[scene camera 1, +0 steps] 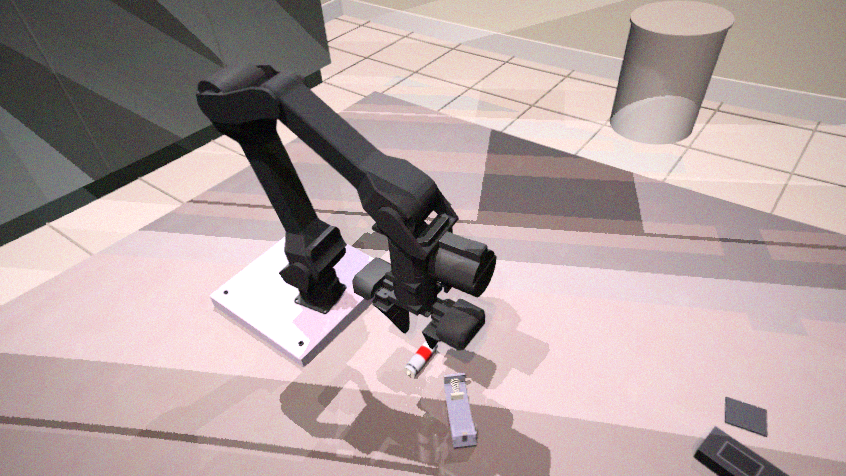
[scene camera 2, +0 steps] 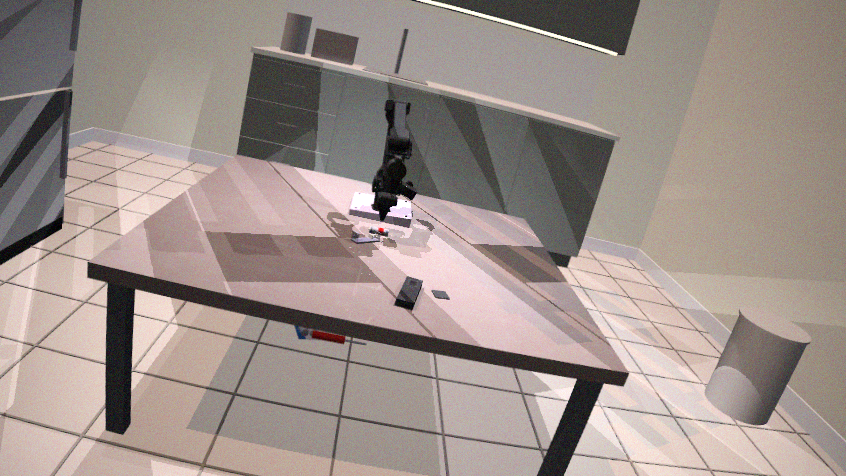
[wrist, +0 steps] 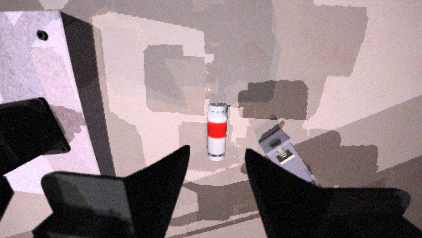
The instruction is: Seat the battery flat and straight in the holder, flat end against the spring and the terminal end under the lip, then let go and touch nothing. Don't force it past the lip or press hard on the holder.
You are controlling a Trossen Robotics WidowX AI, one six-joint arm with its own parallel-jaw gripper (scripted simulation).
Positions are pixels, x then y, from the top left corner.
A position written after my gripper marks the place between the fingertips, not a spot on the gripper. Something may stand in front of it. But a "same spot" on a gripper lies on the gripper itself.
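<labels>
My gripper appears in scene camera 1, in scene camera 2 (381, 218) and in the wrist view. On my gripper, (scene camera 1: 399, 316) and (wrist: 171, 201) are the same spot.
</labels>
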